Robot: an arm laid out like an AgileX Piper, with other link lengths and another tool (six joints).
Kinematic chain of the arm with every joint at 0, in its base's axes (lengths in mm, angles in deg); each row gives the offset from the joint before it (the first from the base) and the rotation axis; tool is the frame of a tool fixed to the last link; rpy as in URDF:
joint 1: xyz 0 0 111.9 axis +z
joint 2: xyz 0 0 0 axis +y
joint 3: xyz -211.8 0 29 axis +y
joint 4: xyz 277.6 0 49 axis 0.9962 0 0.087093
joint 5: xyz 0 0 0 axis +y
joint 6: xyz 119.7 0 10.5 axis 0.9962 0 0.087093
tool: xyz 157 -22 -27.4 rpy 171.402 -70.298 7.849
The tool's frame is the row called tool.
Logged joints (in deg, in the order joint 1, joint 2, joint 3, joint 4, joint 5, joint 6), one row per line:
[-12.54 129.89 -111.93 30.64 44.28 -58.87]
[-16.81 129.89 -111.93 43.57 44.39 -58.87]
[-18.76 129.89 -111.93 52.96 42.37 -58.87]
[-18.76 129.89 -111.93 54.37 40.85 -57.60]
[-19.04 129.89 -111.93 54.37 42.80 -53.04]
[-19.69 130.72 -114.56 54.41 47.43 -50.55]
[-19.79 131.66 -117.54 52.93 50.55 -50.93]
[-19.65 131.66 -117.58 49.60 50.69 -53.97]
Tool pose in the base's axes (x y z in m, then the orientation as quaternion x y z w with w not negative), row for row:
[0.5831 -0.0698 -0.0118 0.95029 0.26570 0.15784 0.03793]
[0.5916 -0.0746 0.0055 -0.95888 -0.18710 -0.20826 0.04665]
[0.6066 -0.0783 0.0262 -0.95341 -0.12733 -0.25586 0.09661]
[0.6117 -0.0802 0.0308 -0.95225 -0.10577 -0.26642 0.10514]
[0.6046 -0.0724 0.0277 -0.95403 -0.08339 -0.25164 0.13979]
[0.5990 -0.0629 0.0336 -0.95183 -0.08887 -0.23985 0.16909]
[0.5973 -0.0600 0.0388 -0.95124 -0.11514 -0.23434 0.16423]
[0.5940 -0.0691 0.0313 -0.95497 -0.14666 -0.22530 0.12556]
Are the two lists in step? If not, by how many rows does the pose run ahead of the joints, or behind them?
They are in step.
